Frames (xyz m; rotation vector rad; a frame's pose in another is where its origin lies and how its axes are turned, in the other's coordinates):
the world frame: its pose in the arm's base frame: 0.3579 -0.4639 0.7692 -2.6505 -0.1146 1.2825
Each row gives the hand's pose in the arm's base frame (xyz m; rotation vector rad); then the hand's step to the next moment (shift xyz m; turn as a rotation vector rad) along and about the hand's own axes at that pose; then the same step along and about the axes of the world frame.
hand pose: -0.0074 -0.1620 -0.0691 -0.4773 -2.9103 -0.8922
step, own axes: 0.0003 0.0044 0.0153 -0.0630 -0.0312 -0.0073
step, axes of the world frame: 0.0107 -0.0097 0.0067 0.0393 0.0482 -0.0335
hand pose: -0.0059 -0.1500 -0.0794 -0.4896 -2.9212 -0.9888
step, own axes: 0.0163 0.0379 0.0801 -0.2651 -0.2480 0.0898
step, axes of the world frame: 0.0444 -0.0708 0.0336 0.2742 0.2531 -0.0235
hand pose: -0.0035 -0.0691 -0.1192 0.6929 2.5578 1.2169
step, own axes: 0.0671 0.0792 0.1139 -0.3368 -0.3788 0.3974
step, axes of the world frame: 0.0390 -0.1479 0.0185 0.6039 0.2160 0.0591
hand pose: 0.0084 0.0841 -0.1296 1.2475 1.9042 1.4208
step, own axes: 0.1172 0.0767 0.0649 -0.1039 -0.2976 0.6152
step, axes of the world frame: -0.0138 -0.1489 -0.0383 0.6838 -0.1002 0.0156
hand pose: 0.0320 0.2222 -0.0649 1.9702 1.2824 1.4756
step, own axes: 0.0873 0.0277 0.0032 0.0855 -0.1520 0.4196
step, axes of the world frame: -0.0318 -0.0714 -0.0478 0.4038 -0.1950 -0.0736
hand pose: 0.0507 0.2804 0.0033 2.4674 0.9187 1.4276
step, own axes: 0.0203 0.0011 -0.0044 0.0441 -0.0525 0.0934
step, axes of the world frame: -0.0095 -0.0135 -0.0126 0.0867 -0.0743 -0.0195
